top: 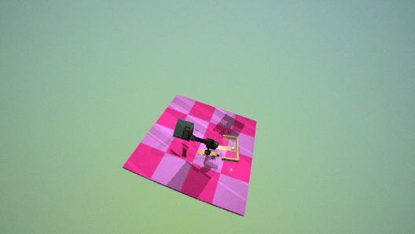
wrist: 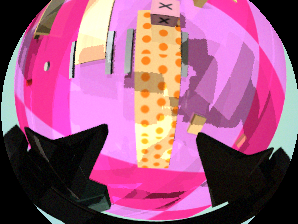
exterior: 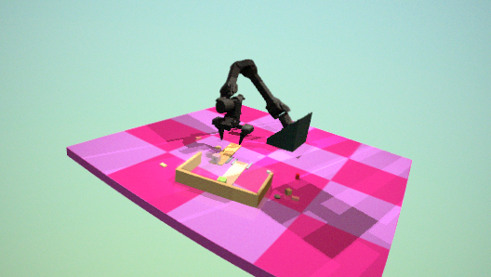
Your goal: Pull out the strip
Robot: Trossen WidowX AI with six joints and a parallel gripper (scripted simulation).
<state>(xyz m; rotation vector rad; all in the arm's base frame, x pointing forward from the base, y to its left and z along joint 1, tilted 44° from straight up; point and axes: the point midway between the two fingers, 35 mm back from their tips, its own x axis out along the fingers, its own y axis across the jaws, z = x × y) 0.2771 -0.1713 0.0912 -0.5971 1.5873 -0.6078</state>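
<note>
Right now my gripper tip is 50 mm above the orange dotted strip and 20 mm short of it. From my gripper tip the other things lie so: tan cube: 350 mm to the left, 190 mm ahead, 40 mm below; red block: 340 mm to the left, 50 mm ahead, 40 mm below.
</note>
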